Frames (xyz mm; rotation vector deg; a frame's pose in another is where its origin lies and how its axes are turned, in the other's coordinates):
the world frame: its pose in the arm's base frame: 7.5 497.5 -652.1 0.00 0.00 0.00
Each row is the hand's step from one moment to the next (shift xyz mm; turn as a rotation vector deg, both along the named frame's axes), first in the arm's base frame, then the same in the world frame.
Working: the arm's base frame: its pose in the world frame: -7.5 -497.5 652.1 0.00 0.00 0.00

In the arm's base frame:
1: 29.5 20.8 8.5 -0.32 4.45 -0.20
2: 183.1 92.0 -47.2 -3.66 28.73 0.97
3: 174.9 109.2 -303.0 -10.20 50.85 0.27
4: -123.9 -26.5 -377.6 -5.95 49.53 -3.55
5: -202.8 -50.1 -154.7 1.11 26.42 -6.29
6: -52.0 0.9 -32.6 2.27 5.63 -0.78
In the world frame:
1: 29.5 20.8 8.5 -0.32 4.45 -0.20
2: 183.1 92.0 -47.2 -3.66 28.73 0.97
3: 174.9 109.2 -303.0 -10.20 50.85 0.27
4: -123.9 -26.5 -377.6 -5.95 49.53 -3.55
5: -202.8 -50.1 -154.7 1.11 26.42 -6.29
6: -52.0 0.9 -32.6 2.27 5.63 -0.78

